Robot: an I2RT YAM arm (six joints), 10 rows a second.
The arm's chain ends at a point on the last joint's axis. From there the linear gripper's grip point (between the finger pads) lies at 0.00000 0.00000 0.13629 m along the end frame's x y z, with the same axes.
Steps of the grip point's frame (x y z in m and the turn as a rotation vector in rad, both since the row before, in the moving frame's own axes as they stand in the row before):
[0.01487 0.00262 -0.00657 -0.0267 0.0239 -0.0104]
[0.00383 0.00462 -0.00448 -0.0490 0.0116 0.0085]
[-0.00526 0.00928 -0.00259 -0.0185 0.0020 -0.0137]
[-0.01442 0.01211 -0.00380 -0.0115 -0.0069 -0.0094]
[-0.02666 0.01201 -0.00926 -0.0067 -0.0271 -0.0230]
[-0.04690 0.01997 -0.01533 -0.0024 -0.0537 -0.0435]
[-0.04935 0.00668 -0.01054 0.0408 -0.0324 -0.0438]
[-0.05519 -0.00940 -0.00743 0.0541 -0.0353 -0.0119]
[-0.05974 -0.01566 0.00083 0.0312 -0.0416 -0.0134]
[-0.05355 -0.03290 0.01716 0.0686 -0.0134 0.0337]
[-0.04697 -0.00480 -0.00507 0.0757 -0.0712 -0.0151]
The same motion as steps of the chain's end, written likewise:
[0.01159 -0.00100 -0.00648 -0.0267 0.0239 -0.0104]
[0.00228 -0.00206 -0.00431 -0.0490 0.0116 0.0085]
[-0.00555 0.00676 -0.00257 -0.0185 0.0020 -0.0137]
[-0.01349 0.01054 -0.00379 -0.0115 -0.0069 -0.0094]
[-0.02298 0.01105 -0.00921 -0.0067 -0.0271 -0.0230]
[-0.03959 0.01948 -0.01513 -0.0024 -0.0537 -0.0435]
[-0.04482 0.01214 -0.01036 0.0408 -0.0324 -0.0438]
[-0.05034 -0.00206 -0.00715 0.0541 -0.0353 -0.0119]
[-0.05404 -0.01145 0.00101 0.0312 -0.0416 -0.0134]
[-0.05188 -0.02353 0.01749 0.0686 -0.0134 0.0337]
[-0.03721 0.00543 -0.00433 0.0757 -0.0712 -0.0151]

